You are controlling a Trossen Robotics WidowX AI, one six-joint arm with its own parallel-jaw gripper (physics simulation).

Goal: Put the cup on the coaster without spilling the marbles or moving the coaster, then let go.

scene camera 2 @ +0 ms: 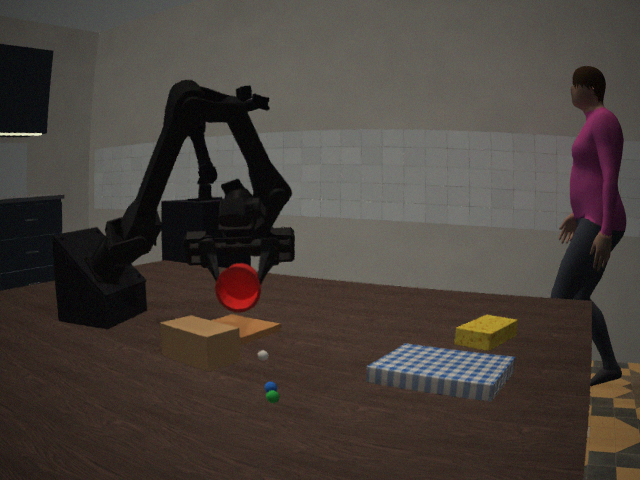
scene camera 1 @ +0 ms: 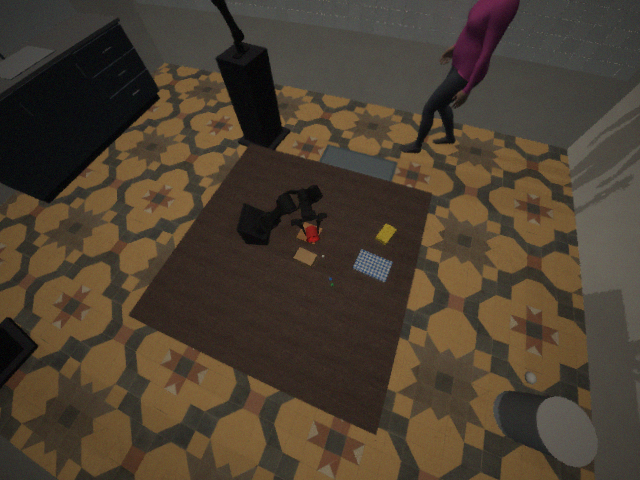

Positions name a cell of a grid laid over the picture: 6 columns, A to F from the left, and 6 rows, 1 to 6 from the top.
Note:
I see my gripper (scene camera 2: C4), a red cup (scene camera 2: C4) and a coaster (scene camera 2: C5).

